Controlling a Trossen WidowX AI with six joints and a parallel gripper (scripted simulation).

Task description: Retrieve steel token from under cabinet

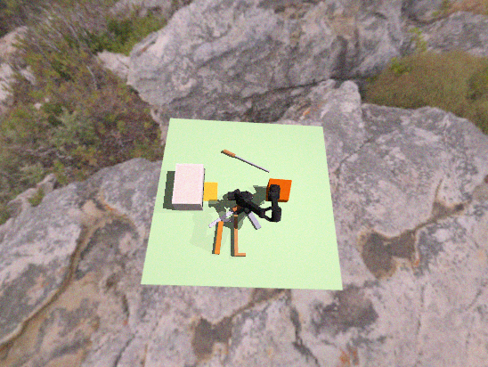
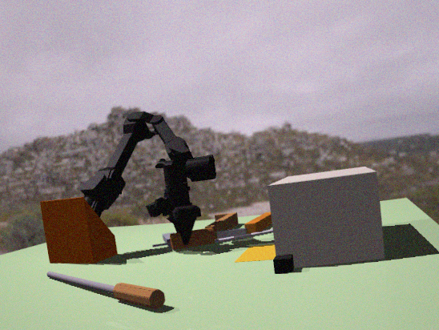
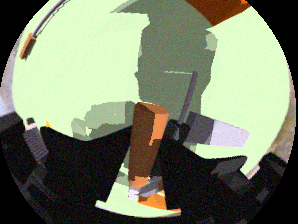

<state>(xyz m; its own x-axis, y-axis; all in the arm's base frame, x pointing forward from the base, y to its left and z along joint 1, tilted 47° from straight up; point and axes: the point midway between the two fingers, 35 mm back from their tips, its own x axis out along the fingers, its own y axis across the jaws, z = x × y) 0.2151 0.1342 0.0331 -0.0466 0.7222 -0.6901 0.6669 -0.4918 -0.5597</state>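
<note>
Right now my gripper tip is 9 cm past the grey bar and 9 cm to the right of it. From my gripper tip the other things lie so: grey token (40 cm ahead, 3 cm to the right, 1 cm below); then orange bar (13 cm ahead, 25 cm to the left).
</note>
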